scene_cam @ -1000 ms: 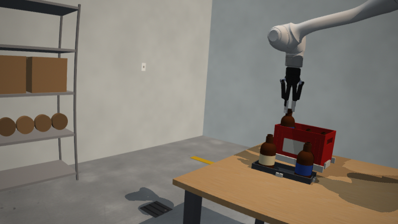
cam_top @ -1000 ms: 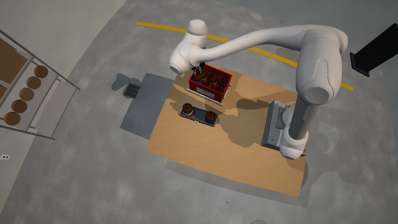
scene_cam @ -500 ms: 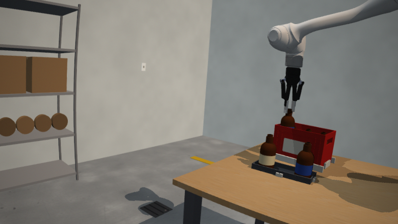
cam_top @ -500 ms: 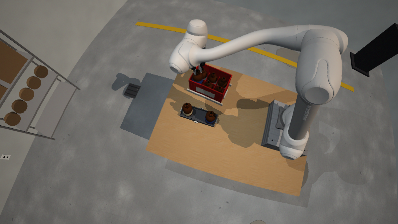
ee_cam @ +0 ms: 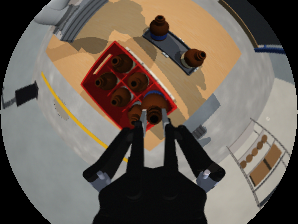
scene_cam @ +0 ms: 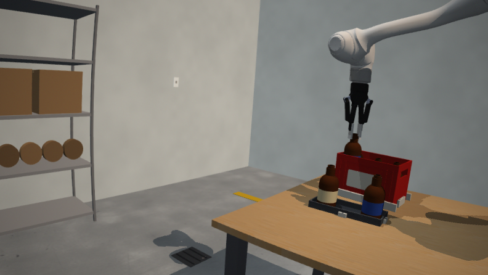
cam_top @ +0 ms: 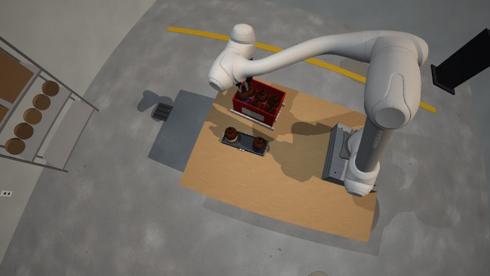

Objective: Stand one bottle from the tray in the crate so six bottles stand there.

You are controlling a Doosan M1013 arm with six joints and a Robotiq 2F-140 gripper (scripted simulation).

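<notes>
The glass bottle is 9 cm below my hand. Also, from my hand: dark tray: 26 cm below, 22 cm to the left, 10 cm behind; red crate: 19 cm below, 9 cm behind, 4 cm to the right.
</notes>
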